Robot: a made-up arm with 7 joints. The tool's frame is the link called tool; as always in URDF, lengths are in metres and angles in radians. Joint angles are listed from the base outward.
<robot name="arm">
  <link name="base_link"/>
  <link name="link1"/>
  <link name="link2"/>
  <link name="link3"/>
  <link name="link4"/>
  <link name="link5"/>
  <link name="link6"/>
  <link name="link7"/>
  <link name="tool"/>
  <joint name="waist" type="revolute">
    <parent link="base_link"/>
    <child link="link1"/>
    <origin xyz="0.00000 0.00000 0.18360" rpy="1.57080 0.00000 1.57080"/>
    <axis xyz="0 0 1"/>
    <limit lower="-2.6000" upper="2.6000"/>
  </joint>
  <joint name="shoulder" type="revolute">
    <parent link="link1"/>
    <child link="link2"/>
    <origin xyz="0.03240 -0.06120 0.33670" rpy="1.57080 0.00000 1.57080"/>
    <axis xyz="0 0 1"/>
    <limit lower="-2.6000" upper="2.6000"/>
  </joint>
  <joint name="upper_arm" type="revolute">
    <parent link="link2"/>
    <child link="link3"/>
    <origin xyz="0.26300 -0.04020 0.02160" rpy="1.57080 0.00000 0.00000"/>
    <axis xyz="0 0 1"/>
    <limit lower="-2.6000" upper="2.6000"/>
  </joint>
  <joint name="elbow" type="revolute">
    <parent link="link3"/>
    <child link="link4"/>
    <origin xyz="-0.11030 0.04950 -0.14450" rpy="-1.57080 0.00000 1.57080"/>
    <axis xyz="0 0 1"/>
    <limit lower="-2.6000" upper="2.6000"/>
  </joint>
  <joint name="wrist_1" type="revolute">
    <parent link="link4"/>
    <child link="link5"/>
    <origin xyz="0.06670 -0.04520 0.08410" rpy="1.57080 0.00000 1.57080"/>
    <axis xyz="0 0 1"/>
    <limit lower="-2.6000" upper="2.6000"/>
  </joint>
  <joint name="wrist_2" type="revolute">
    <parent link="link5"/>
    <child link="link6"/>
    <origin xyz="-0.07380 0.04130 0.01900" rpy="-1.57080 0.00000 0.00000"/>
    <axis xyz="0 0 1"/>
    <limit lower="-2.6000" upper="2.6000"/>
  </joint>
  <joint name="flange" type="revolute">
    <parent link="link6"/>
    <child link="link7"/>
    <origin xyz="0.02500 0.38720 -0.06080" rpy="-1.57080 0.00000 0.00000"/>
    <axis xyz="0 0 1"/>
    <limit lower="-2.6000" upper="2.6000"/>
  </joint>
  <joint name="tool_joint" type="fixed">
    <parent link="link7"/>
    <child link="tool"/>
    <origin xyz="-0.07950 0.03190 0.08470" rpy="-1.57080 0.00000 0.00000"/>
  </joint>
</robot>
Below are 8 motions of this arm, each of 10 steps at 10 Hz.
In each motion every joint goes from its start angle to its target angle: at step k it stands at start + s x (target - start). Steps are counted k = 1, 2, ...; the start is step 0. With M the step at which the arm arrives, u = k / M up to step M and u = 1 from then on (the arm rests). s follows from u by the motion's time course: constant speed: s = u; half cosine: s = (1 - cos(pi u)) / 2; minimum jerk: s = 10 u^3 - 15 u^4 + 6 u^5.
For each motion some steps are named. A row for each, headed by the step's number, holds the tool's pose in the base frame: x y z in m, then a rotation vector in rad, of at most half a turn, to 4 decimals.
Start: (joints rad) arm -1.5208 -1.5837 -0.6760 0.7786 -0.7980 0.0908 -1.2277
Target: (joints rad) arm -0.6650 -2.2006 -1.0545 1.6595 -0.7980 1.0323 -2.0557
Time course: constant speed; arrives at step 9
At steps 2, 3, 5, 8, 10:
2: 0.2800 -0.3453 -0.1562 0.1473 -0.2062 0.5555
3: 0.2674 -0.2999 -0.2666 0.3901 -0.0786 0.5626
5: 0.2166 -0.1425 -0.4468 0.8545 0.1848 0.6481
8: 0.0836 0.1796 -0.5591 1.4834 0.5574 0.9377
10: 0.0292 0.2870 -0.5503 1.6721 0.6646 1.0723

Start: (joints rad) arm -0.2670 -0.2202 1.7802 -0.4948 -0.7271 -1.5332 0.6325
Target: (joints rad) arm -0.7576 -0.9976 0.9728 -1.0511 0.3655 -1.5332 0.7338
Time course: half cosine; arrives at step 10
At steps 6, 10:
6: 0.6486 0.0161 0.2650 -0.9366 1.0325 1.6042
10: 0.6481 -0.0049 0.2413 -0.9720 1.0795 1.4753

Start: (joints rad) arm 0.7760 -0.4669 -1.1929 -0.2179 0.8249 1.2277 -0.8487
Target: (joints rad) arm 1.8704 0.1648 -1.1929 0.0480 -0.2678 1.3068 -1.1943
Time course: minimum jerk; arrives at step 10
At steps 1, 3, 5, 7, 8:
1: 0.0344 -0.2176 0.0993 1.3199 1.4367 0.5525
3: -0.0129 -0.1598 0.0958 1.6207 1.5508 0.6839
5: -0.0983 -0.1009 0.1953 2.2223 1.8174 0.9766
7: -0.1205 -0.1900 0.3386 -1.9193 -1.5248 -0.8826
8: -0.1100 -0.2444 0.3714 -1.7692 -1.4293 -0.8236

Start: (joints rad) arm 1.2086 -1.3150 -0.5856 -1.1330 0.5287 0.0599 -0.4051
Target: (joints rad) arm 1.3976 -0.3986 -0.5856 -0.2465 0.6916 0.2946 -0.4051
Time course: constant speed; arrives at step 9
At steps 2, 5, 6, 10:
2: 0.4184 -0.3015 0.1115 0.7128 -0.8290 0.4500
5: 0.4295 -0.1769 -0.0018 1.1871 -0.3921 0.5704
6: 0.4104 -0.1390 -0.0254 1.3194 -0.2206 0.6094
10: 0.3128 -0.0728 -0.0496 1.6201 0.3619 0.7223

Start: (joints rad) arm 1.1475 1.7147 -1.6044 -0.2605 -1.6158 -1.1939 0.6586
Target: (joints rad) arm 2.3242 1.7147 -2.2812 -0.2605 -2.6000 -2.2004 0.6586
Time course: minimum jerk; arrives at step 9
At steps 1, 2, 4, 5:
1: 0.4823 0.1130 0.0325 0.9091 -0.4547 -0.7722
2: 0.4998 0.0950 0.0424 0.9150 -0.4554 -0.7547
4: 0.5939 -0.0062 0.0658 0.9758 -0.3953 -0.5951
5: 0.6704 -0.0594 0.0525 1.0652 -0.3215 -0.4235

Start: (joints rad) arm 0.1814 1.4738 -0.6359 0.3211 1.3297 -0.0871 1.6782
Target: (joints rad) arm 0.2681 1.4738 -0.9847 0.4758 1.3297 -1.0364 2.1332
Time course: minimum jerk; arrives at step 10
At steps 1, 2, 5, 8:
1: 0.2744 -0.0699 0.2294 0.3739 1.2158 -0.6964
2: 0.2562 -0.0477 0.2280 0.4079 1.1866 -0.7496
5: 0.1695 0.1987 0.2226 0.6353 0.9045 -1.2582
8: 0.2385 0.4656 0.2204 0.7131 0.6015 -1.8108

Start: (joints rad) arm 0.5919 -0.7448 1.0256 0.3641 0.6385 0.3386 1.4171
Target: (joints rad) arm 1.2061 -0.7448 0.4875 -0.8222 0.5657 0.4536 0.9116
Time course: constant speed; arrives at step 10
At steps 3, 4, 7, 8, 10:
3: -0.1011 -0.2266 0.1407 -0.5108 -1.0618 -0.8244
4: -0.0824 -0.2656 0.1299 -0.3830 -1.0257 -0.7527
7: 0.0067 -0.3635 0.0696 -0.0257 -0.9678 -0.5285
8: 0.0457 -0.3868 0.0441 0.0827 -0.9659 -0.4525
10: 0.1340 -0.4172 -0.0069 0.2797 -0.9886 -0.3019

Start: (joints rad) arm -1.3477 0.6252 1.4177 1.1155 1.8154 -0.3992 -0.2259
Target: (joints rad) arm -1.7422 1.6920 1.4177 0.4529 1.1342 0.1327 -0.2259
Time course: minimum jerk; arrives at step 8
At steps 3, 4, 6, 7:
3: 0.5614 0.3265 0.3946 -1.5348 0.4887 -2.3375
4: 0.7113 0.2713 0.3034 1.7741 -0.6503 2.3537
6: 0.8567 0.0519 0.1873 1.5500 -0.8677 1.6224
7: 0.8676 -0.0031 0.1747 1.4930 -0.9351 1.4847

